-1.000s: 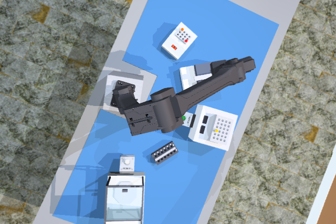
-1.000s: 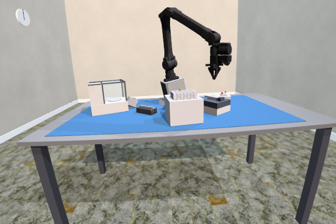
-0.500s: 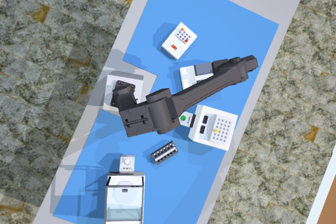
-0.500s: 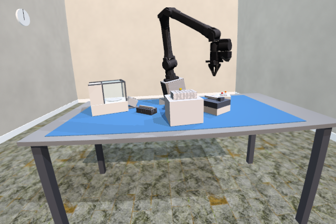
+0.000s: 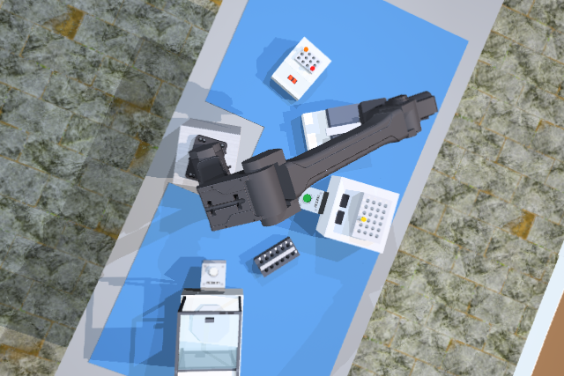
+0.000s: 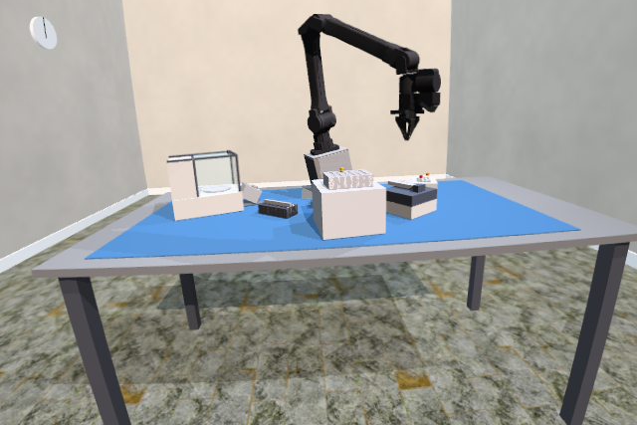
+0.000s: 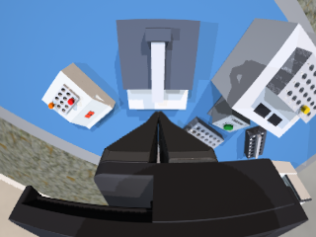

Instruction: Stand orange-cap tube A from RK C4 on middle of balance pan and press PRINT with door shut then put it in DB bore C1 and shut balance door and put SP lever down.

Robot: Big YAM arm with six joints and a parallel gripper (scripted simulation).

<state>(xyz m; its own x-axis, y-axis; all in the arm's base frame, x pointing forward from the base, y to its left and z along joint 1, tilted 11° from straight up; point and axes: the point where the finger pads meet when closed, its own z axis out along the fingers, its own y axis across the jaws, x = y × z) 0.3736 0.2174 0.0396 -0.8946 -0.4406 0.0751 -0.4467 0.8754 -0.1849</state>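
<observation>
The SP lever lies 160 mm below my hand, 10 mm to the right of it and 10 mm behind it. Also, from my hand: tube rack RK (240 mm to the right, 240 mm below, 160 mm behind); then dry block DB (220 mm below, 180 mm behind, 140 mm to the left); then black magnet block (440 mm to the right, 230 mm below, 90 mm behind).
</observation>
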